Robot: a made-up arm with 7 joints.
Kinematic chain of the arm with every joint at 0, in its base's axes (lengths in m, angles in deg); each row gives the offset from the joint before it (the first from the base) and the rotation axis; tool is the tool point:
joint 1: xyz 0 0 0.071 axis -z
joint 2: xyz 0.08 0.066 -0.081 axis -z
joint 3: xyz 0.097 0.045 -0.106 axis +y
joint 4: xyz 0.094 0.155 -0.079 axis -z
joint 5: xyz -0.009 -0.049 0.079 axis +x
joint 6: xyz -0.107 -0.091 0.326 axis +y
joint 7: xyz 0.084 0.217 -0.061 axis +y
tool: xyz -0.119 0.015 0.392
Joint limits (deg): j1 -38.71..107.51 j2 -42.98..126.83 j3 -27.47..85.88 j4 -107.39..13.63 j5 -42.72..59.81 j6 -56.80..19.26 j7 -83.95..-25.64
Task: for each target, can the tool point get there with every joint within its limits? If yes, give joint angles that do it. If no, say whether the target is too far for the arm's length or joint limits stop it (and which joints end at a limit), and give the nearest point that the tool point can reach.
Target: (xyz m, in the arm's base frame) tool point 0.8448 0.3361 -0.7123
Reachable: no: joint limits stop it (at a limit: joint 4, joint 5, joint 6, joint 7) | nearest point 0.7481 0.2976 -0.6244 | short by 0.136 m
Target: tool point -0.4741 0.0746 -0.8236
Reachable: no: joint limits stop it (at a limit: joint 2, joint 3, joint 4, joint 5, joint 7) | nearest point -0.4841 0.0762 -0.7303 | short by 0.094 m
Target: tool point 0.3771 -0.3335 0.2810
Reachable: yes | joints 76.28 -22.79 75.97 -29.01 0.59 -30.29 -33.50
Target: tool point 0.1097 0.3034 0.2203
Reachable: yes | joints -27.01 84.97 20.54 -9.72 12.99 -3.23 -78.95
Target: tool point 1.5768 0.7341 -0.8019
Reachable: no: too far | nearest point 0.8363 0.3893 -0.4374 | short by 0.894 m
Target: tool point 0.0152 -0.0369 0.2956
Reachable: yes | joints 26.34 58.06 37.99 -17.57 47.24 10.63 -79.00
